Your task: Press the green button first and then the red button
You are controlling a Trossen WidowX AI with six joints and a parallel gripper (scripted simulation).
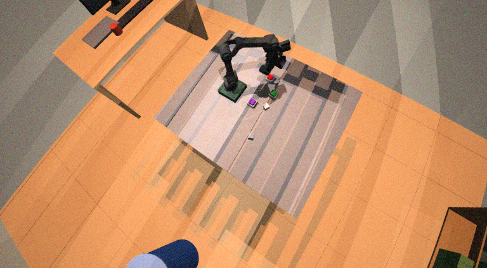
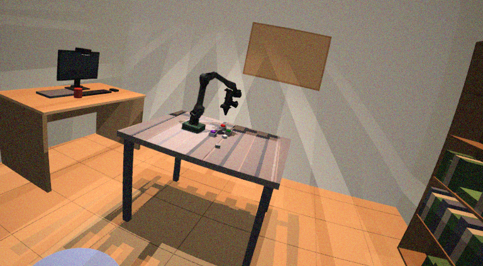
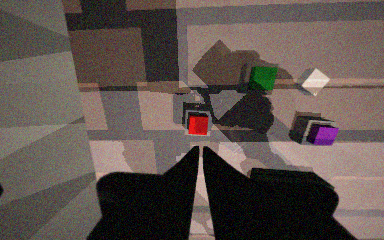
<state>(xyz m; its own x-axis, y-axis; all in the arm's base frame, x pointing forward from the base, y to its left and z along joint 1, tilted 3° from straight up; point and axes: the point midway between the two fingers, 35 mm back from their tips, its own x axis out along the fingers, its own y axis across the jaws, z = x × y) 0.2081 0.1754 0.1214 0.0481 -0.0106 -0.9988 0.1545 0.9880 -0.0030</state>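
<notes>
Right now the red button is 9 cm below my gripper tip. Round my gripper tip: white block (20 cm to the right, 12 cm below, 5 cm ahead); purple button (21 cm to the right, 9 cm below, 4 cm behind); green button (11 cm to the right, 9 cm below, 6 cm ahead).
</notes>
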